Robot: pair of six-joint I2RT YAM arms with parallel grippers.
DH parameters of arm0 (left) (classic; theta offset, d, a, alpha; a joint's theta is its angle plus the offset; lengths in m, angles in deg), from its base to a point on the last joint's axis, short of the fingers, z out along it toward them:
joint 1: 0 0.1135 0.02 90
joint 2: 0 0 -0.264 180
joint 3: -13.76 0 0.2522 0
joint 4: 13.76 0 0.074 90
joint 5: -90 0 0 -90
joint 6: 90 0.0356 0 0
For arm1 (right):
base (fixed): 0 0 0 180
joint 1: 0 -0.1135 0.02 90
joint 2: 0 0 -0.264 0
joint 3: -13.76 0 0.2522 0
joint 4: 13.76 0 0.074 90
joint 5: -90 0 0 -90
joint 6: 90 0.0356 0 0
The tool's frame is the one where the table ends.
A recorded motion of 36 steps. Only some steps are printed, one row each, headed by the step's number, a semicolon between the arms.
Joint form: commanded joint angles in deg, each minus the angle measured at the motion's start. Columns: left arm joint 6, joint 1, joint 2, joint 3, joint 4, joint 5; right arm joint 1, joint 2, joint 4, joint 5, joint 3, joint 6.
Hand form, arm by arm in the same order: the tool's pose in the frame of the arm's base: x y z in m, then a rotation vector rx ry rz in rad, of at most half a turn. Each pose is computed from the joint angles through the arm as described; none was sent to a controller.
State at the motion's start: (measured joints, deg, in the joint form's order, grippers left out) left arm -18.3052 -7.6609 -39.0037 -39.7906 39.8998 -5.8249; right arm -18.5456 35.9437 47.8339 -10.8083 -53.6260 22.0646
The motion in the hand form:
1: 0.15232 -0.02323 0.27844 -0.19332 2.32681 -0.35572; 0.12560 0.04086 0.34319 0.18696 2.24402 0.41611
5: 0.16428 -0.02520 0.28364 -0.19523 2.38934 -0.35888; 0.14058 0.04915 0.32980 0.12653 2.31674 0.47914
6: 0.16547 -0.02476 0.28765 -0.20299 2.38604 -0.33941; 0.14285 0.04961 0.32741 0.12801 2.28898 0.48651
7: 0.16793 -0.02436 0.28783 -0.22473 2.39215 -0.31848; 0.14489 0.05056 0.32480 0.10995 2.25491 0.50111
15: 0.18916 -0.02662 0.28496 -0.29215 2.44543 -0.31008; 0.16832 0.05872 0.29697 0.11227 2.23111 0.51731
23: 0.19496 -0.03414 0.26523 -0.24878 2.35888 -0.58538; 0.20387 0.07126 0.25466 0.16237 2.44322 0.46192
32: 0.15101 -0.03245 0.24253 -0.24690 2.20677 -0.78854; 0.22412 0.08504 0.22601 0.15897 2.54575 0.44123
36: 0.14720 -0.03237 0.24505 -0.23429 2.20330 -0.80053; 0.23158 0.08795 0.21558 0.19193 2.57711 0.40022
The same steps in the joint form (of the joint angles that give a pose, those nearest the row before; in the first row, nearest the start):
1: -1.12 0.37 -4.31 -3.01 2.11 -0.15; 0.26 5.79 4.02 9.84 -2.80 5.26
5: -1.03 0.37 -9.06 -6.52 4.39 -0.86; 0.18 9.23 2.10 14.58 -1.14 4.30
6: -1.03 0.37 -9.51 -7.57 4.92 0.10; 0.26 8.88 -0.35 14.50 0.09 4.39
7: -1.55 0.37 -10.30 -8.02 5.10 1.24; 0.27 8.36 -3.33 14.94 1.58 3.87
15: -4.02 0.37 -16.62 -10.57 4.67 1.98; 0.18 11.68 -14.43 15.13 7.92 4.30
23: -7.44 0.37 -15.58 -3.56 -7.72 -9.01; 0.00 24.51 -15.93 15.20 8.72 5.79
32: -13.33 0.37 0.41 9.55 -14.59 -15.62; -1.58 33.22 -19.17 15.20 8.89 6.68
36: -13.16 0.37 1.56 9.29 -13.45 -16.32; -1.85 36.47 -19.98 13.63 8.63 7.73

